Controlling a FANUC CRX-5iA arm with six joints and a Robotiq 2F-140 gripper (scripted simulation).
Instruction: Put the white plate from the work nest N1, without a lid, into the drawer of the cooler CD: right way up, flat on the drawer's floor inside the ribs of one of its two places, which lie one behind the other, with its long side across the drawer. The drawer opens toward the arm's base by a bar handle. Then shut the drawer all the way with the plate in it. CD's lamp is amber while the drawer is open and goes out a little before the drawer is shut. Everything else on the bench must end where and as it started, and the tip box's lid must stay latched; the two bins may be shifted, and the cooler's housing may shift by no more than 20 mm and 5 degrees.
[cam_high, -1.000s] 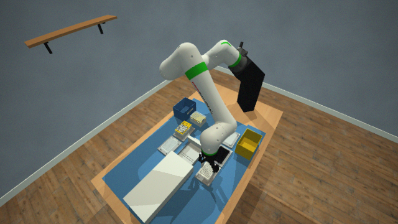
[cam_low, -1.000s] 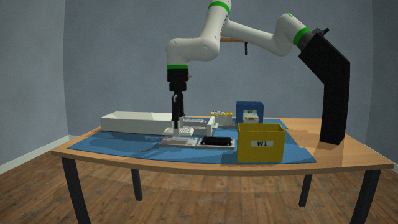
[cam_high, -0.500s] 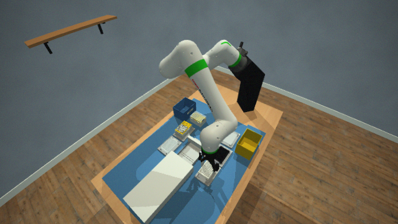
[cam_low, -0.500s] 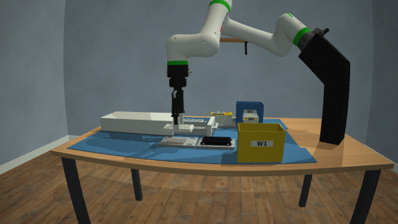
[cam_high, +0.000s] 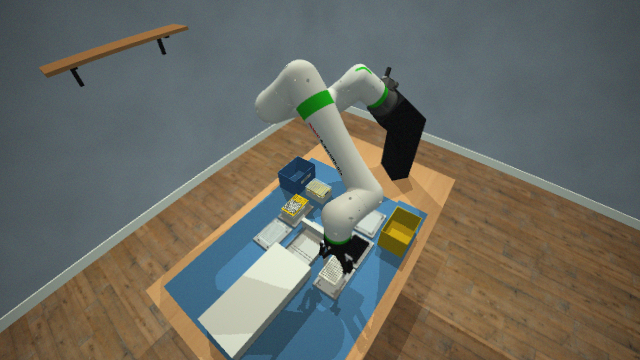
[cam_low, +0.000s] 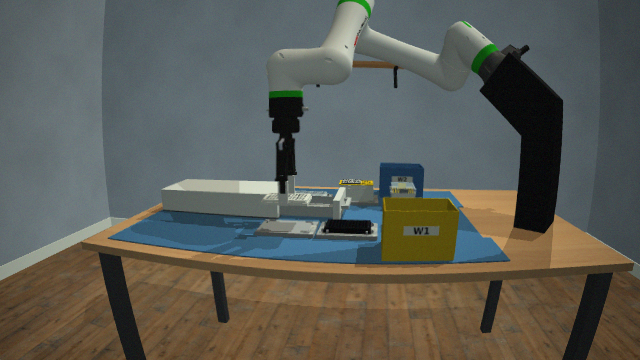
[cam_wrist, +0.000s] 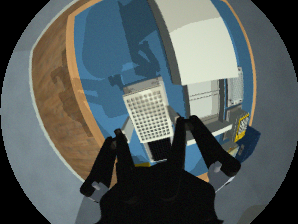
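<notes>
My gripper is now 180 mm to the left of the drawer, 90 mm above it and 60 mm past it. Round my hand: yellow-topped tip box (330 mm to the right, 260 mm behind, 60 mm below); grey nest N1 (110 mm below); yellow bin W1 (310 mm behind, 210 mm to the left, 70 mm below).
</notes>
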